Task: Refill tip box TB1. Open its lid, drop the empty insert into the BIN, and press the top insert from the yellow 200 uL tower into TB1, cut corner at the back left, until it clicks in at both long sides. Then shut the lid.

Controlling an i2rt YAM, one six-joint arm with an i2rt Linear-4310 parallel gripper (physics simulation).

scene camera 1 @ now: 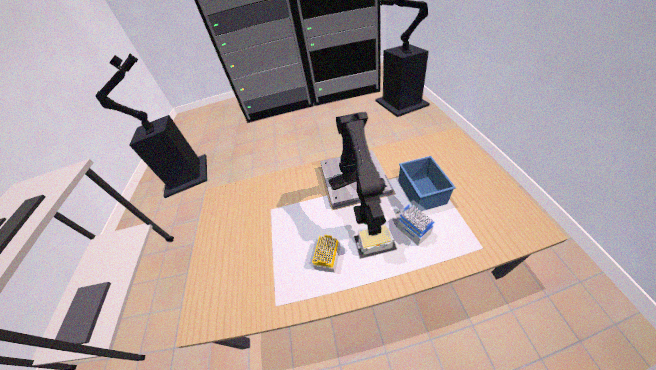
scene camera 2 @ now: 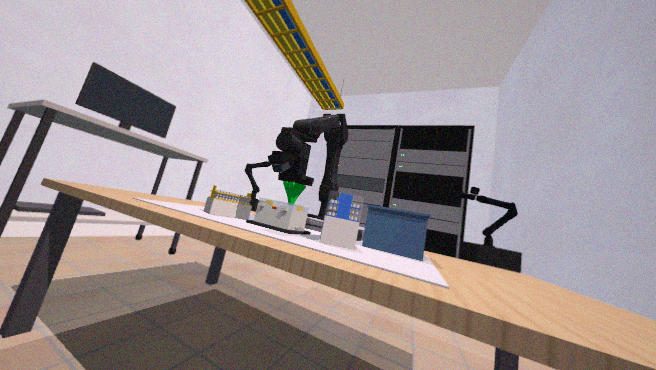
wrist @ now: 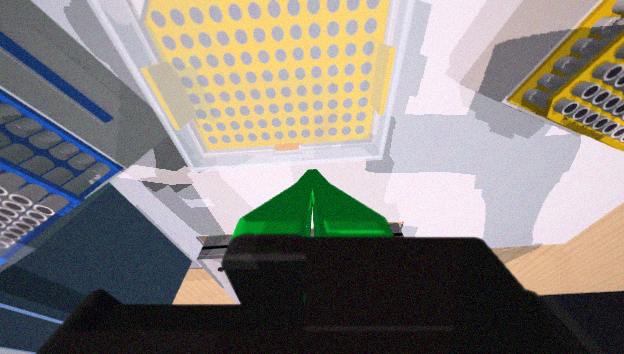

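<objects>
Looking at a blue bin [scene camera 2: 400, 232], I find that this and [scene camera 1: 438, 199] are the same spot on it.
</objects>
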